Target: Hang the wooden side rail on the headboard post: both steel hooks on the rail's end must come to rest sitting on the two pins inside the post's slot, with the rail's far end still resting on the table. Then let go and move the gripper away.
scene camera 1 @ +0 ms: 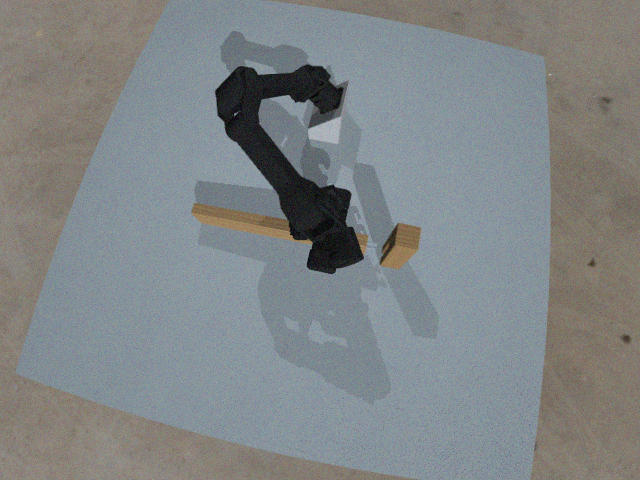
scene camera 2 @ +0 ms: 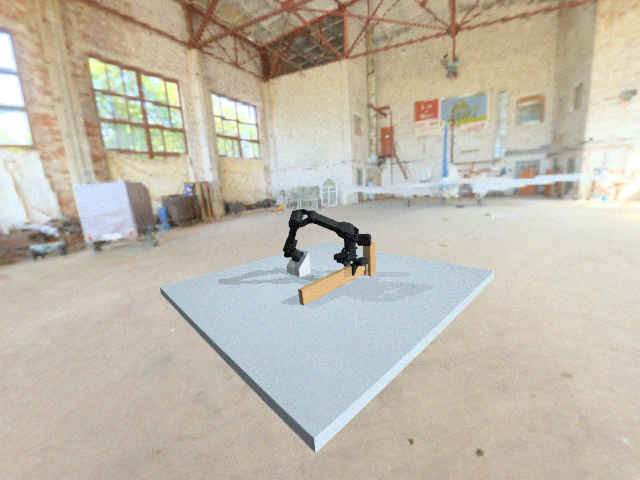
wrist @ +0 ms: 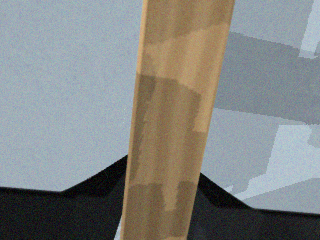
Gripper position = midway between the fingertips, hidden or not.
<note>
In view: my gripper (scene camera 1: 328,239) and a wooden side rail (scene camera 1: 254,223).
The wooden side rail is seen too in scene camera 2 (scene camera 2: 322,286) and in the wrist view (wrist: 180,57). My gripper shows as well in the wrist view (wrist: 155,160).
</note>
